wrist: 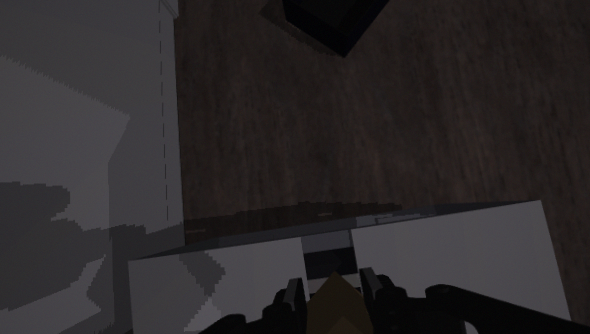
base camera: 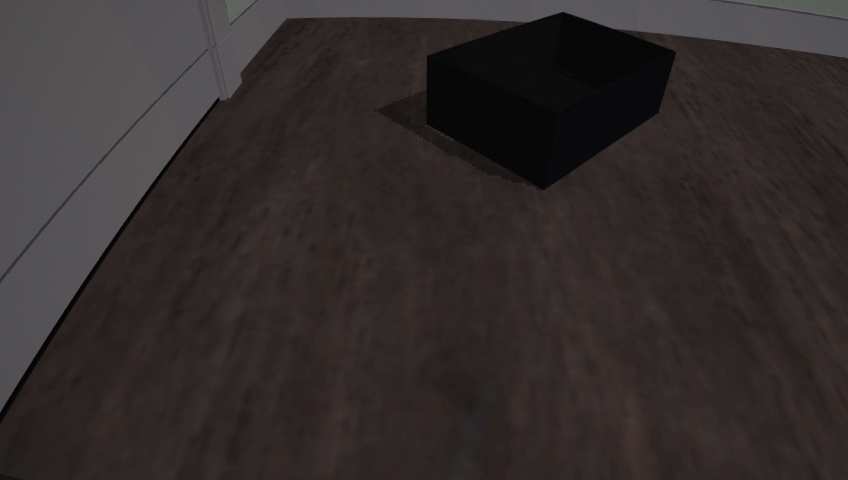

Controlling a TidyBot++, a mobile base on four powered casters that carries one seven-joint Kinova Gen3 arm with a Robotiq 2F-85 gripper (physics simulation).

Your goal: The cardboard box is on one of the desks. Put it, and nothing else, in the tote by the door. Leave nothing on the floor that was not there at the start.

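Places are measured from the arm's base along level axes (x ahead, y left, z up), in centimetres.
Pixels of known places: gripper, fingertip midpoint: (wrist: 333, 290).
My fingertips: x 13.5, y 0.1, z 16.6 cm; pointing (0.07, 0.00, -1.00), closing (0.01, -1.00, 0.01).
Behind a point stands the place of what it marks.
The black open-topped tote (base camera: 487, 113) {x 63.2, y -6.0, z -33.6 cm} (wrist: 320, 32) {x 62.2, y -7.0, z -34.9 cm} stands on the floor, toward the upper right in the base view, one corner pointing at me. Its corner also shows at the top of the wrist view. The part of its inside that shows is dark, and I see no object in it. My gripper (wrist: 333, 290) {x 13.5, y 0.1, z 16.6 cm} is shut on the brown cardboard box (wrist: 341, 309) {x 13.8, y -0.2, z 20.6 cm} at the bottom of the wrist view. One corner of the box points forward between the fingers; the rest is cut off by the frame's edge. The box is above the white top of my base, well apart from the tote.
A pale panelled surface, apparently the door (base camera: 89, 118) {x 50.1, y 34.4, z -26.4 cm} (wrist: 145, 125) {x 41.2, y 34.8, z -23.5 cm}, runs along the left, close beside my base (wrist: 450, 260) {x 10.0, y -13.5, z -1.4 cm}. A trim post (base camera: 212, 53) {x 78.6, y 33.1, z -31.8 cm} stands at its far end. A white skirting board (base camera: 380, 8) {x 116.7, y 11.9, z -37.7 cm} runs behind the tote. The floor (base camera: 416, 297) {x 39.9, y 1.6, z -39.6 cm} is dark wood.
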